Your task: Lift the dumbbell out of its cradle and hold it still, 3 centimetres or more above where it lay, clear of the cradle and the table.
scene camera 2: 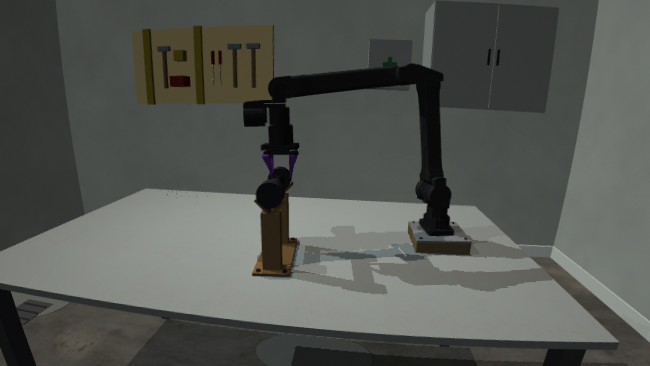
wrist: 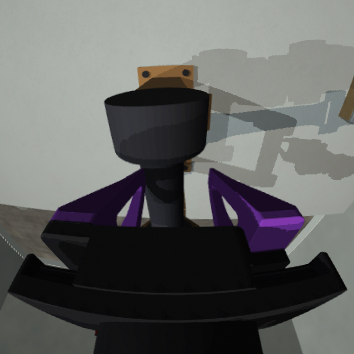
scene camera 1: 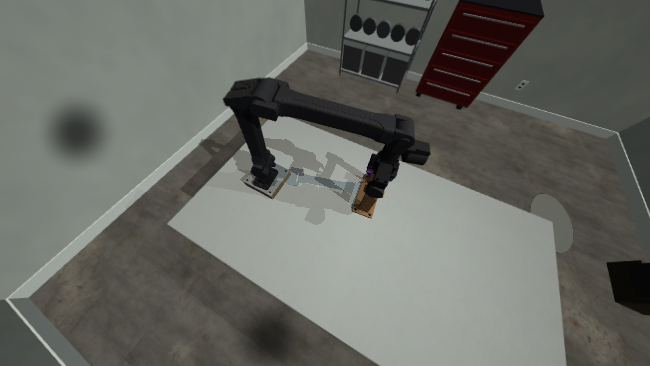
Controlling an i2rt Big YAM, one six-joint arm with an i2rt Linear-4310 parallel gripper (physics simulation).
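Frame: origin at the arm's base, x ahead, y down, z left, level; metres.
Where they show: gripper, between the fingertips: (scene camera 2: 281,178) (wrist: 176,174); arm's base, origin of its link: (scene camera 2: 435,228) (scene camera 1: 266,178).
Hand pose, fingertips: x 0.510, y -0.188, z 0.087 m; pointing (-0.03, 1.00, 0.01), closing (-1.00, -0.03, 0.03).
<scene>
Things, the pixels of their top centre, and the offset from my fingertips. Level surfaces: height alone.
- black dumbbell, centre of its top: (wrist: 164,229) (scene camera 2: 275,173) (scene camera 1: 382,168) dx +0.012, dy -0.023, dz +0.040 m
- brown wooden cradle, centre of its top: (wrist: 165,192) (scene camera 2: 275,189) (scene camera 1: 379,174) dx +0.012, dy +0.024, dz +0.040 m
- white table, height of its surface: dy +0.232 m
A black dumbbell (scene camera 1: 374,190) (scene camera 2: 270,194) (wrist: 157,130) lies level in the V-shaped tops of a brown wooden cradle (scene camera 1: 362,212) (scene camera 2: 271,240) (wrist: 166,69) with two uprights. My gripper (scene camera 2: 281,175) (wrist: 176,174) points down at the handle, with its purple fingers part-way apart on either side of it. In the wrist view the left finger is close beside the handle, and a gap shows between the handle and the right finger. The gripper is open and does not grip the handle. The far head is hidden behind the gripper body in the wrist view.
The cradle stands on a white table (scene camera 1: 450,275) (scene camera 2: 150,250) (wrist: 65,120). The arm's base block (scene camera 1: 281,185) (scene camera 2: 443,246) is bolted to the table to one side of the cradle. A red drawer cabinet (scene camera 1: 480,55) stands on the floor past the table.
</scene>
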